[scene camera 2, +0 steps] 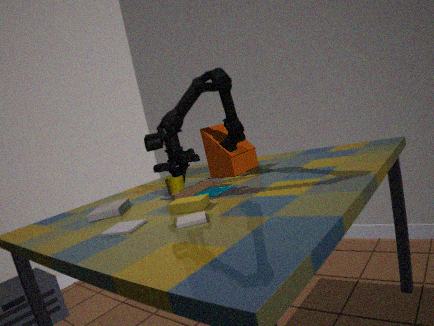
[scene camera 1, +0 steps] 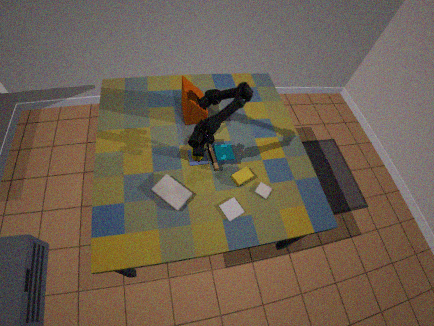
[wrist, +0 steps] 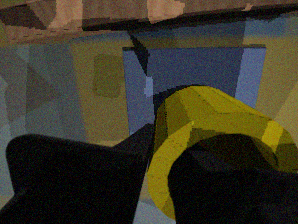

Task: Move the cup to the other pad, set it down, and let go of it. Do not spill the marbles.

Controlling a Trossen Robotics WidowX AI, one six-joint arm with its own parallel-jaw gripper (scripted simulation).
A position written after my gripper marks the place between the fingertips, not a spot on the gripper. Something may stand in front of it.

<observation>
In view: my gripper [scene camera 2: 182, 184] and a blue pad [wrist: 151, 75].
My gripper is seen too in the wrist view [wrist: 160, 131].
</observation>
